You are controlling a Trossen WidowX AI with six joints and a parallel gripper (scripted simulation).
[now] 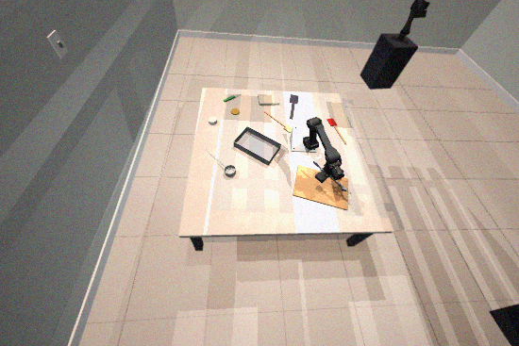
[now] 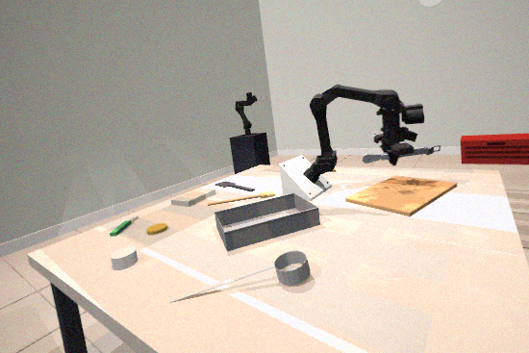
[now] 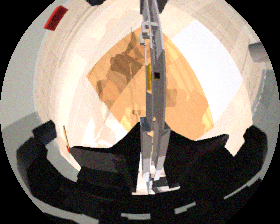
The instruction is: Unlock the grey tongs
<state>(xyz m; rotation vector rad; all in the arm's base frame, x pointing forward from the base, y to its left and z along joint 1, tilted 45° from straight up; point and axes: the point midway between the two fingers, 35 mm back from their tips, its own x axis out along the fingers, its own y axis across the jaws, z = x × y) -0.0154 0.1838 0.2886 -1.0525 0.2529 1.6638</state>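
My gripper tip is now 110 mm above the wooden board, 20 mm to the right of it and 10 mm short of it. From my gripper tip the other things lie so: flat grey block (870 mm to the right, 200 mm ahead, 100 mm below); then grey roasting tin (390 mm ahead, 360 mm to the right, 80 mm below); then yellow disc (750 mm to the right, 510 mm ahead, 100 mm below).
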